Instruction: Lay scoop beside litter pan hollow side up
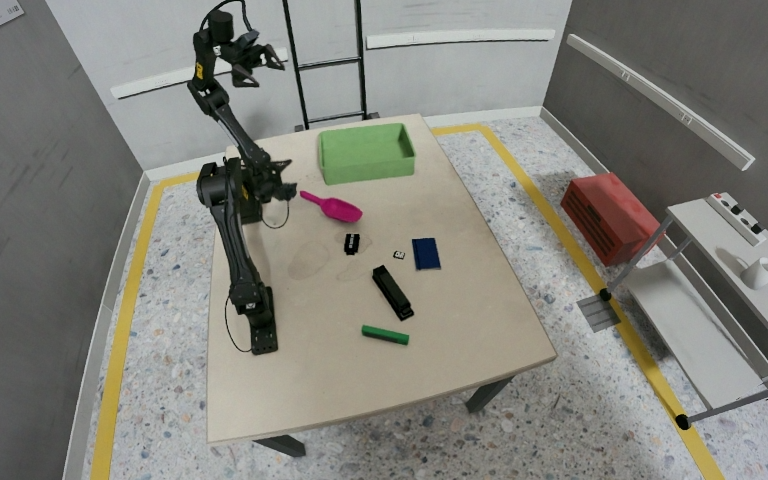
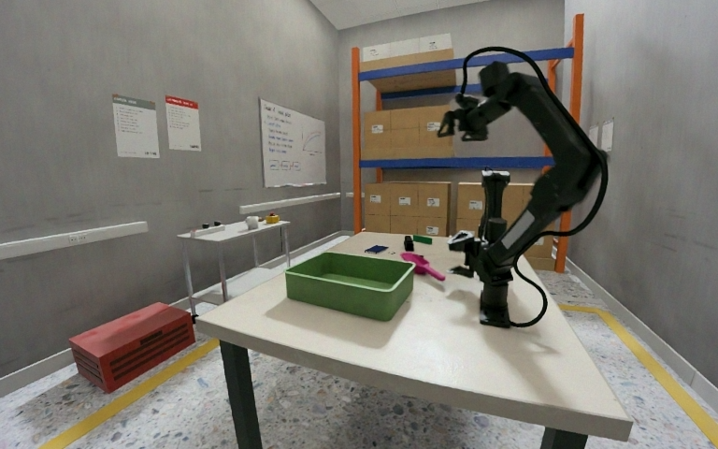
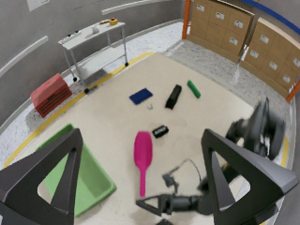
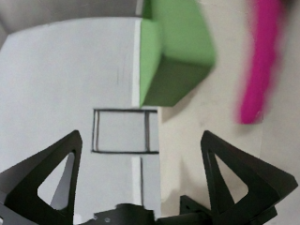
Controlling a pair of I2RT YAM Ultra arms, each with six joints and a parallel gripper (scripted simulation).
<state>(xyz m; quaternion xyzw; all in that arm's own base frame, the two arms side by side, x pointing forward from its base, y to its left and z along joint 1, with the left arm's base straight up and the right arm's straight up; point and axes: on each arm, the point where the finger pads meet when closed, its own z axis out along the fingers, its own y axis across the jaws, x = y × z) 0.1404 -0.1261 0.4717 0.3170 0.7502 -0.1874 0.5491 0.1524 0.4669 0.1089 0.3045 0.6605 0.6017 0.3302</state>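
Observation:
My right gripper is now 100 mm short of the magenta scoop, 110 mm to the left of it and 90 mm above it. From my right hand the other things lie so: small black box (150 mm ahead, 280 mm to the right, 100 mm below); green litter pan (270 mm ahead, 130 mm to the left, 70 mm below); small white card (280 mm ahead, 340 mm to the right, 110 mm below).

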